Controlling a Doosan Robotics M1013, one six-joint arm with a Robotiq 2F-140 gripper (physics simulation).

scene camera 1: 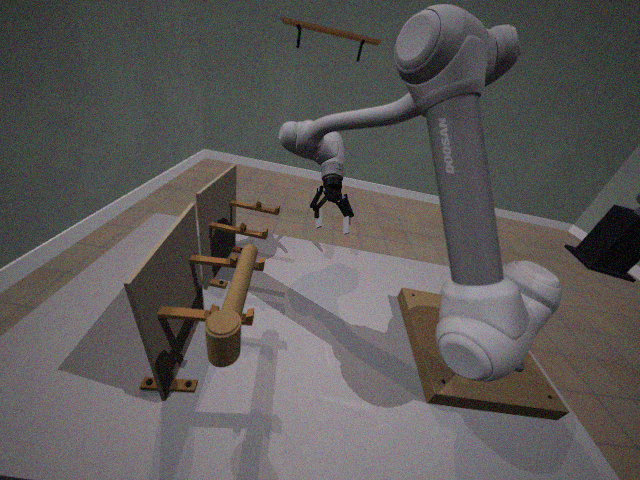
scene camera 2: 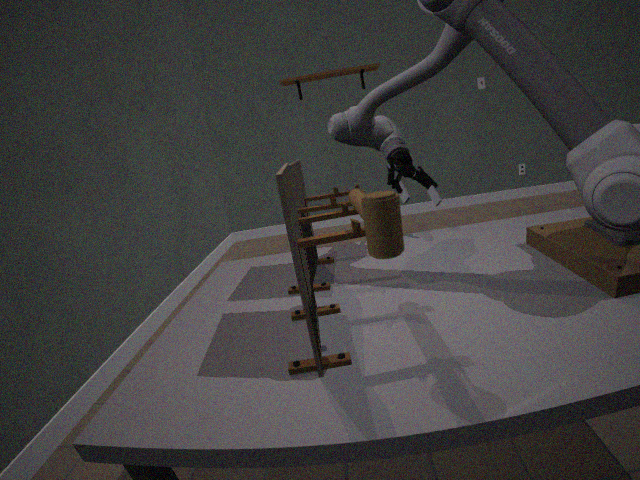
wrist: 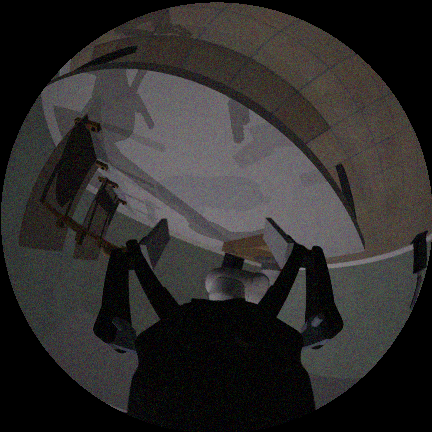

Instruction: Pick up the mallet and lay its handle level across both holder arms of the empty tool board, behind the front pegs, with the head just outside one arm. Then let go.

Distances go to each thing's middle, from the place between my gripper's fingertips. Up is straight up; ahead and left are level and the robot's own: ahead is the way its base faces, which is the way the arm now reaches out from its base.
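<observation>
I can see the wooden mallet [scene camera 1: 223,327], and my gripper's 120 mm below it, 110 mm short of it and 520 mm to the right of it.
</observation>
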